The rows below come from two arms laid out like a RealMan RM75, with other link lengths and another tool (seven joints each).
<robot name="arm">
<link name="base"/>
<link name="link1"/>
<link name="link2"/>
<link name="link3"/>
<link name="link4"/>
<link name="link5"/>
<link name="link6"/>
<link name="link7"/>
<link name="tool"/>
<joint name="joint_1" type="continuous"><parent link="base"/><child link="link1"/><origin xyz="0 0 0.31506" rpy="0 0 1.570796"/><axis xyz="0 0 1"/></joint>
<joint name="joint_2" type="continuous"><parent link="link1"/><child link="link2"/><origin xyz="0 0 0" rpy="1.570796 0 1.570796"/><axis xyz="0 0 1"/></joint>
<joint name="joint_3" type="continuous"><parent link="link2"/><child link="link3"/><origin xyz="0 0.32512 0" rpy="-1.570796 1.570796 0"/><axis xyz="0 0 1"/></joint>
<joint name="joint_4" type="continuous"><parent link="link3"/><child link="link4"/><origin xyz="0 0 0" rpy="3.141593 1.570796 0"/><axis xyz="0 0 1"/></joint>
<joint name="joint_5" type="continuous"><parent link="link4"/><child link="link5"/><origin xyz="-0.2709 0 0" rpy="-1.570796 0 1.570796"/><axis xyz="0 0 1"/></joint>
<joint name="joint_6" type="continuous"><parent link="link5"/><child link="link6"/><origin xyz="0 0 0" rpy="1.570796 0 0"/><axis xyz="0 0 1"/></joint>
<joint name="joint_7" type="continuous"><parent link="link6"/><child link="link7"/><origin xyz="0 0.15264 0" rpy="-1.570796 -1.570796 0"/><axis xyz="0 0 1"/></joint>
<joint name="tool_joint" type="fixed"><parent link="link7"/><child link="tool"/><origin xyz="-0.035 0.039 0.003" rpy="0 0.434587 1.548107"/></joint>
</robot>
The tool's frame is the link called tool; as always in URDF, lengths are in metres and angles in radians. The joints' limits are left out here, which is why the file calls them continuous.
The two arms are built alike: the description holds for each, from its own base.
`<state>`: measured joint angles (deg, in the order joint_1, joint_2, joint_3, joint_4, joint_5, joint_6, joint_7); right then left.
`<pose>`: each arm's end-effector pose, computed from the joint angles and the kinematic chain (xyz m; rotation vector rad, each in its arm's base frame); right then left.
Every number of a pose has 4 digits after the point. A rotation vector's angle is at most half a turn.
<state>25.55 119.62 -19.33 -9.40 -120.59 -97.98 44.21 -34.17 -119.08 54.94 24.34 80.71 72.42 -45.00</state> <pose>0.3634 0.3426 -0.0078 -0.2668 -1.8447 -0.4169 -0.3477 0.4939 -0.0114 -0.3397 2.8017 0.8088</pose>
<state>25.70 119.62 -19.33 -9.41 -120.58 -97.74 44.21 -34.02 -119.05 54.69 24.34 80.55 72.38 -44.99</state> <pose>0.3630 0.3439 -0.0080 -0.2656 -1.8477 -0.4184 -0.3495 0.4937 -0.0100 -0.3482 2.7961 0.8161</pose>
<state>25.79 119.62 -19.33 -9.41 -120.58 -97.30 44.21 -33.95 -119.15 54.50 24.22 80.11 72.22 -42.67</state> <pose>0.3633 0.3451 -0.0086 -0.2668 -1.8529 -0.4229 -0.3495 0.4946 -0.0084 -0.3142 2.7952 0.8545</pose>
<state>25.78 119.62 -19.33 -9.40 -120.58 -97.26 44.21 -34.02 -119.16 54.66 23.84 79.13 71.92 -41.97</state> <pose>0.3634 0.3451 -0.0087 -0.2673 -1.8533 -0.4234 -0.3496 0.4954 -0.0083 -0.3176 2.7856 0.8694</pose>
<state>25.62 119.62 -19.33 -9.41 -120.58 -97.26 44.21 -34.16 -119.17 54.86 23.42 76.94 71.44 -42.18</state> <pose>0.3644 0.3441 -0.0086 -0.2698 -1.8532 -0.4254 -0.3491 0.4976 -0.0069 -0.3520 2.7530 0.8835</pose>
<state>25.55 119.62 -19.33 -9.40 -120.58 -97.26 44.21 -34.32 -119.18 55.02 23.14 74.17 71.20 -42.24</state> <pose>0.3648 0.3436 -0.0087 -0.2711 -1.8530 -0.4262 -0.3470 0.5008 -0.0036 -0.3817 2.7083 0.9029</pose>
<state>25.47 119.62 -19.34 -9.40 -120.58 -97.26 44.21 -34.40 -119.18 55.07 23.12 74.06 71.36 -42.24</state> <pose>0.3653 0.3431 -0.0087 -0.2724 -1.8530 -0.4270 -0.3458 0.5011 -0.0037 -0.3780 2.7061 0.9002</pose>
